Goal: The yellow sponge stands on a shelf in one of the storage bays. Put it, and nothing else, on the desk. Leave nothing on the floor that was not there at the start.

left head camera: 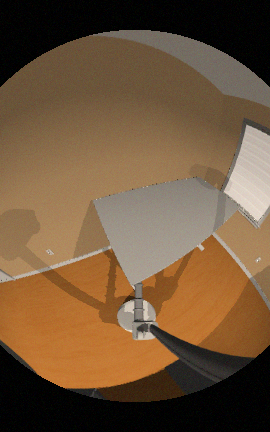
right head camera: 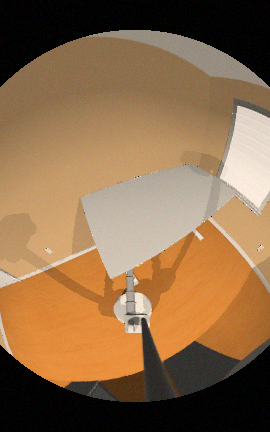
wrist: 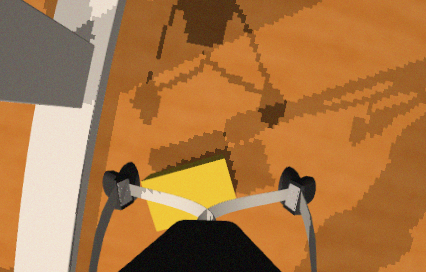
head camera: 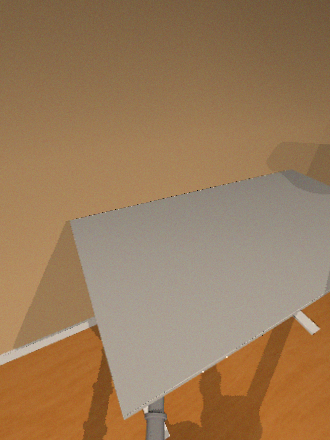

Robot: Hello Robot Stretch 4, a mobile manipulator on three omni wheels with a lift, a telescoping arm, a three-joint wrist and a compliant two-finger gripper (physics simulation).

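Note:
The yellow sponge lies on the wooden floor in the wrist view, beside a white floor bar. My gripper is open, its two fingertips wide apart, with the sponge below and between them in that view; part of the sponge is hidden behind the finger strips and the black gripper body. I see no contact with it. The desk has a bare-looking grey top in the head views. The gripper is hidden there beneath the desk's front left corner. No storage bay shelf can be made out.
The white bar runs along the floor left of the sponge, with a grey slab above it. My arm reaches under the desk's near edge. A wall stands behind the desk, and a white slatted panel is at right.

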